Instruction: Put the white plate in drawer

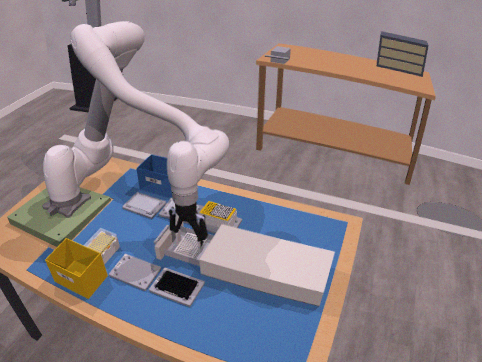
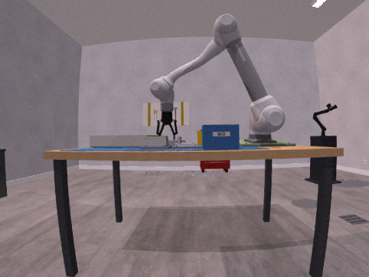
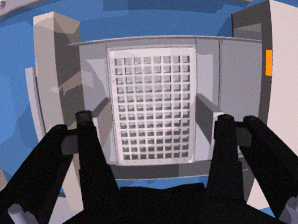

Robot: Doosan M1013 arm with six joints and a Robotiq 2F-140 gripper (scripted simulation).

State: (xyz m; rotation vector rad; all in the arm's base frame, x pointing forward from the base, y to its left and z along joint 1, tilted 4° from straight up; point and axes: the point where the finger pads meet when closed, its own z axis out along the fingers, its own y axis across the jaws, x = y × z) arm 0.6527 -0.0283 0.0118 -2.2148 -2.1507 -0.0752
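The white plate lies 20 mm below my hand. From my hand the other things lie so: cooler CD (170 mm ahead, 10 mm below); then drawer (40 mm ahead, 20 mm below); then black plate (30 mm ahead, 190 mm to the right, 20 mm below).
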